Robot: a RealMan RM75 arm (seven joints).
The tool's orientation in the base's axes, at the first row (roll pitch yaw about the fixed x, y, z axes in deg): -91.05 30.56 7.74
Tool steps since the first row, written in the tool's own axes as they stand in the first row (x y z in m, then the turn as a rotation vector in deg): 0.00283 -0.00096 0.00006 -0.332 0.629 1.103; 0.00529 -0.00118 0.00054 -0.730 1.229 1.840; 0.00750 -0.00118 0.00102 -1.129 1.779 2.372; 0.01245 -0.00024 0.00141 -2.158 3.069 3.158; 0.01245 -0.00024 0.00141 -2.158 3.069 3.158; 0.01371 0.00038 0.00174 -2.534 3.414 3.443; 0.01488 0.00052 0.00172 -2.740 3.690 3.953; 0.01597 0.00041 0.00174 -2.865 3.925 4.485; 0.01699 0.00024 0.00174 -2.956 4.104 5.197; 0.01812 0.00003 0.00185 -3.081 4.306 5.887; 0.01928 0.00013 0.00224 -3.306 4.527 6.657
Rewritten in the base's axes. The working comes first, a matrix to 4 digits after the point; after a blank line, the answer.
The tool's axes in the first row as the columns of a matrix, in the base's axes (used below as rounded here):
0.8533 -0.5013 -0.1439
0.1160 -0.0866 0.9895
-0.5084 -0.8610 -0.0158

0.00289 0.00047 -0.00061 -0.757 0.998 -0.390; 0.00503 0.00125 -0.00168 -1.504 1.630 -0.716; 0.00684 0.00198 -0.00281 -2.197 2.062 -0.995; 0.01054 0.00286 -0.00615 -3.834 2.609 -1.595; 0.01054 0.00286 -0.00615 -3.834 2.609 -1.595; 0.01126 0.00328 -0.00732 -4.369 2.817 -1.706; 0.01219 0.00338 -0.00804 -4.757 3.274 -1.847; 0.01317 0.00354 -0.00850 -5.058 3.766 -1.994; 0.01413 0.00367 -0.00887 -5.328 4.444 -2.113; 0.01518 0.00393 -0.00927 -5.635 5.095 -2.234; 0.01606 0.00444 -0.00995 -6.048 5.812 -2.322
